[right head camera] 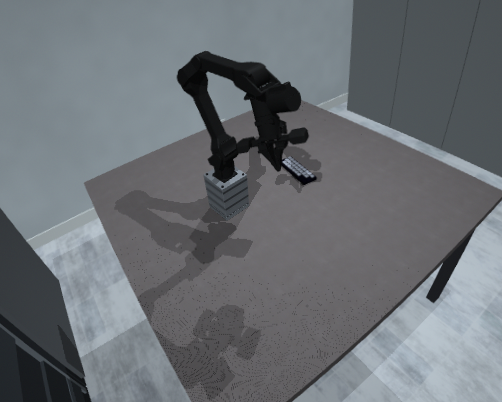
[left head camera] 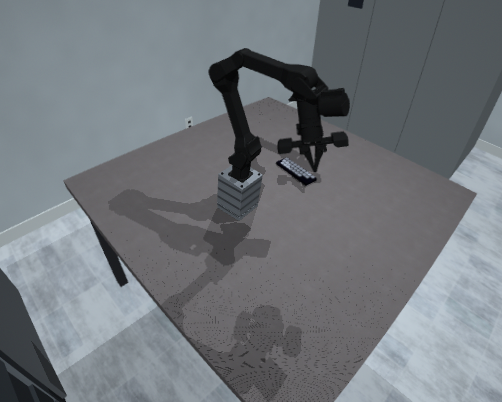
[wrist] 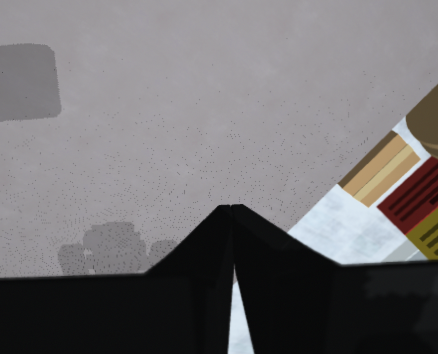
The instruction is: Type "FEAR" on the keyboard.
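Pixels of known places: gripper, fingertip midpoint: [right head camera: 278, 171] [left head camera: 315, 172] [wrist: 230, 217]; arm's base, link origin: [right head camera: 224, 174] [left head camera: 240, 174].
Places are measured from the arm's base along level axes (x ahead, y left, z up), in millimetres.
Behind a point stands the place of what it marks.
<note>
A small black keyboard with light keys [left head camera: 296, 169] @[x 335, y -56, z -146 mm] [right head camera: 300, 169] @[x 334, y -74, z -143 mm] lies flat on the table, to the right of the arm's base in both head views. My gripper [left head camera: 315, 170] @[x -15, y -270, z 138 mm] [right head camera: 279, 169] @[x -15, y -270, z 138 mm] [wrist: 230, 217] @[x -15, y -270, z 138 mm] is shut and empty, pointing down. In the left head view its tips overlap the right part of the keyboard; in the right head view they stand beside the keyboard's left side, so they appear to be above the table and apart from the keys. The letters on the keys are too small to read. The keyboard does not show in the wrist view.
The arm stands on a striped grey block [left head camera: 239, 194] @[x -59, y -39, z -33 mm] [right head camera: 227, 195] @[x -41, y -48, z -44 mm] on the brown table [left head camera: 350, 240] @[x 98, y -408, z -161 mm] [right head camera: 350, 240] @[x 134, y -435, z -161 mm]. A wall and tall grey cabinets [left head camera: 400, 60] [right head camera: 425, 60] stand behind. The wrist view shows a red striped object [wrist: 412, 200] beyond the table edge. Dark arm shadows cross the table.
</note>
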